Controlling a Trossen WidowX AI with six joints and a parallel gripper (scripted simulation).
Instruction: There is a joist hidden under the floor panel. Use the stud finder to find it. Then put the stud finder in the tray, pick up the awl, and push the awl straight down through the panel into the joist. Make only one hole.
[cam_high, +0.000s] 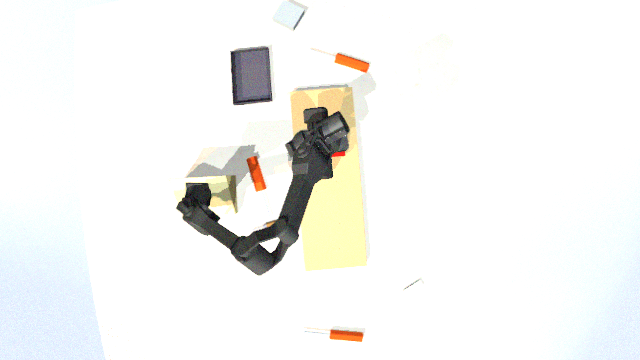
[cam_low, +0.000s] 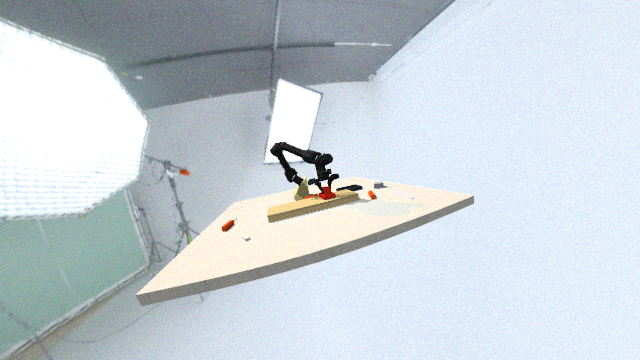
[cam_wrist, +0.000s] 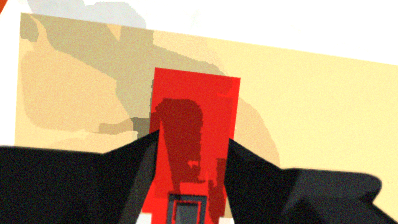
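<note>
My gripper tip is 22 cm past the dark grey tray, 20 cm to the right of it and 5 cm above it. Also, from my gripper tip: red stud finder (2 cm behind, 2 cm above); then pale grey block (40 cm to the left, 12 cm behind, 5 cm below); then awl (24 cm to the right, 16 cm behind, 6 cm below).
</note>
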